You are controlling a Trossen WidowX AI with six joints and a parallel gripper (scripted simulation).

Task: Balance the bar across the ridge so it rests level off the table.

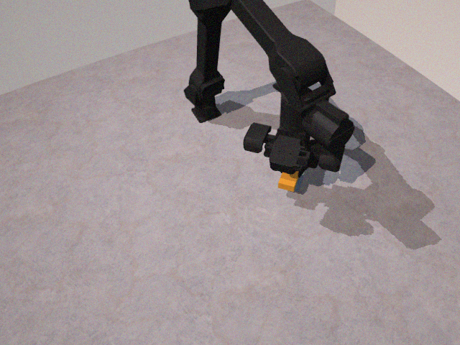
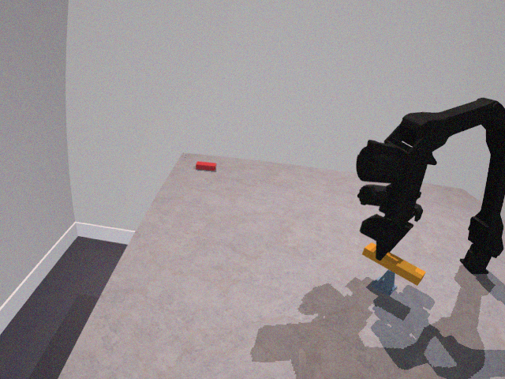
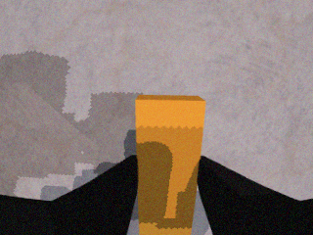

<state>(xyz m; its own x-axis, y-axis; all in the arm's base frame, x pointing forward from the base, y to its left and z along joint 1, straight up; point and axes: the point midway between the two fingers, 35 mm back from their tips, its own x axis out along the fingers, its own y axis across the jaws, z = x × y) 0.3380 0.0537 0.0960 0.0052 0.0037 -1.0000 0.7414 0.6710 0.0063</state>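
Right now the bar is 2 cm to the left of my gripper tip and 2 cm behind it. Also, from my gripper tip: red block 55 cm to the right, 40 cm ahead, 5 cm below.
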